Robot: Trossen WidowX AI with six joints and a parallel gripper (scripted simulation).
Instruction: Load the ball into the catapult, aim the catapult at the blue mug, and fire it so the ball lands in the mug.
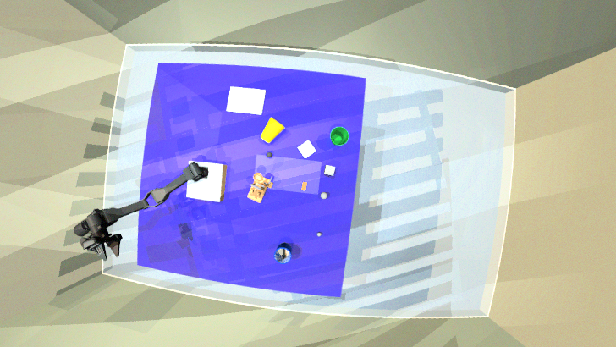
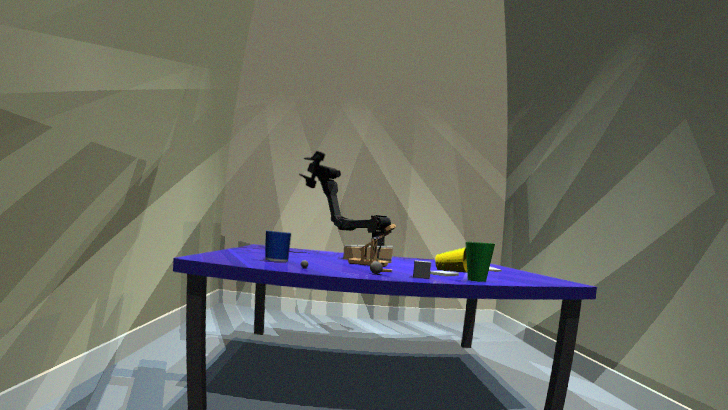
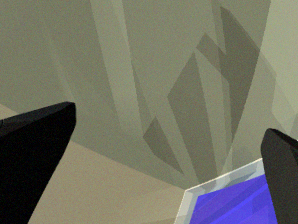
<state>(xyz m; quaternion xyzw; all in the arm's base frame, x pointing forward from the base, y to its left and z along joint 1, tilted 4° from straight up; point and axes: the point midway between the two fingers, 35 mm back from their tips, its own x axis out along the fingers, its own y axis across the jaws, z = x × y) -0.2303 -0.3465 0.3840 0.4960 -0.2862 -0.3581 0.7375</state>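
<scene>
Now: gripper tip 540 mm short of the catapult frame, 340 mm to the right of it and 340 mm above it. The rest, counted from my gripper tip: blue mug: 710 mm ahead, 10 mm to the right, 400 mm below; wooden catapult: 570 mm ahead, 350 mm to the left, 350 mm below; black ball: 580 mm ahead, 520 mm to the left, 410 mm below.
</scene>
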